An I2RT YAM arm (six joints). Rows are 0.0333 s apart.
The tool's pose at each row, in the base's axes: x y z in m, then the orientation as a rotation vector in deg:
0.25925 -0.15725 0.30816 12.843 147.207 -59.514
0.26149 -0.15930 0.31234 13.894 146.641 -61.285
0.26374 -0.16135 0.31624 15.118 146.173 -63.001
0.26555 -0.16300 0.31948 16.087 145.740 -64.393
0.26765 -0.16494 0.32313 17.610 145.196 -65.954
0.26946 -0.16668 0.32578 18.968 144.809 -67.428
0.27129 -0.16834 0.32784 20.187 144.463 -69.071
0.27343 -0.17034 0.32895 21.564 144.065 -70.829
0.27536 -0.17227 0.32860 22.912 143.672 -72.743
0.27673 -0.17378 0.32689 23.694 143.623 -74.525
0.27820 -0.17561 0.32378 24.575 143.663 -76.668
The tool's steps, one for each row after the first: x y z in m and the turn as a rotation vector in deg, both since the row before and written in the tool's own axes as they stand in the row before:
-0.00370 -0.00353 -0.00075 1.435 0.293 0.405
-0.00362 -0.00333 -0.00050 1.400 0.445 0.477
-0.00297 -0.00273 -0.00042 1.142 0.324 0.384
-0.00343 -0.00310 -0.00036 1.348 0.491 0.703
-0.00279 -0.00235 0.00008 1.236 0.561 0.553
-0.00260 -0.00185 0.00040 1.320 0.603 0.397
-0.00256 -0.00125 0.00130 1.423 0.673 0.464
-0.00182 -0.00019 0.00206 1.517 0.728 0.386
-0.00076 0.00090 0.00239 1.286 0.753 -0.058
-0.00039 0.00186 0.00340 1.510 0.978 -0.161

